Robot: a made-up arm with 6 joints.
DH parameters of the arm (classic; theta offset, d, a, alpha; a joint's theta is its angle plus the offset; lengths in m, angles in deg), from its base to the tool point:
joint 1: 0 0.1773 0 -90
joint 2: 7.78 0 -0.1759 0
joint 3: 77.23 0 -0.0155 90
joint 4: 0 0.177 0 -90
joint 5: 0 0 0.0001 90
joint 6: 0 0.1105 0 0
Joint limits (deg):
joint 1: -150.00..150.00
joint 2: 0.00..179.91
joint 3: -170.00..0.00
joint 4: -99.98..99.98
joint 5: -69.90..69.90
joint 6: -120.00..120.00
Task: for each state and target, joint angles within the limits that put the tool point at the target. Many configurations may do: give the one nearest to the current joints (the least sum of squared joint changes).
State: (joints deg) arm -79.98 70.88 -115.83 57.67 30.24 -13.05
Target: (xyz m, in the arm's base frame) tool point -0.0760 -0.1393 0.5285
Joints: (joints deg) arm -125.83 62.80 -98.49 51.68 13.23 -13.05
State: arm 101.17 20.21 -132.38 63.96 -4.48 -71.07
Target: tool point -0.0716 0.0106 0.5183
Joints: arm 111.31 39.26 -91.09 64.73 38.92 -71.07
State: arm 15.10 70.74 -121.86 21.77 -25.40 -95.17
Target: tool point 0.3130 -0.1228 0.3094
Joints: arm -18.93 99.43 -78.33 26.97 -17.01 -95.17
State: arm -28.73 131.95 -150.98 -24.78 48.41 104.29
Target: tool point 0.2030 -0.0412 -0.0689
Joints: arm -6.67 175.03 -107.58 -10.03 64.28 104.29
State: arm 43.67 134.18 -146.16 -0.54 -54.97 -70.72
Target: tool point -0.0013 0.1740 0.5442
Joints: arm 78.83 124.89 -169.97 -19.70 -69.90 -70.72
